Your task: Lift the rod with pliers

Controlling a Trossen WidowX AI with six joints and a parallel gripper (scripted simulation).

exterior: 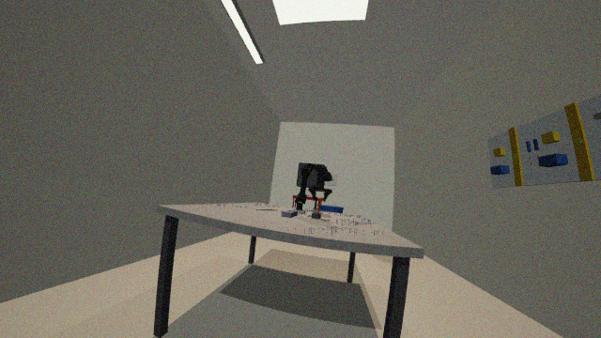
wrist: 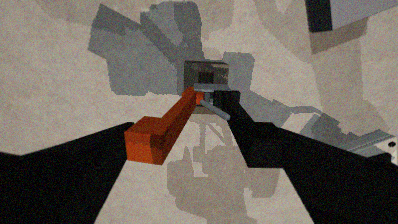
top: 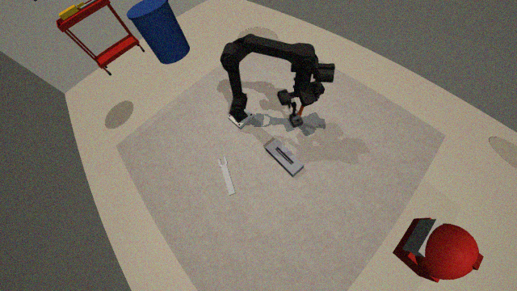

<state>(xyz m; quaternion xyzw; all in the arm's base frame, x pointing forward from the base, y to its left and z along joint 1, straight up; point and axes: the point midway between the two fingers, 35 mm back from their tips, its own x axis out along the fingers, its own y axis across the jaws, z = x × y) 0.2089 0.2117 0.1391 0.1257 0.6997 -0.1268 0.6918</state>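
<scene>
My gripper tip is 1 cm short of the orange handle, 1 cm to the right of it and 3 cm above it. From my gripper tip the other things lie so: grey holster (1 cm to the right, 12 cm below); then flat fork-ended bar (1 cm behind, 44 cm to the right, 12 cm below); then grey channel block (11 cm ahead, 18 cm to the right, 11 cm below).
</scene>
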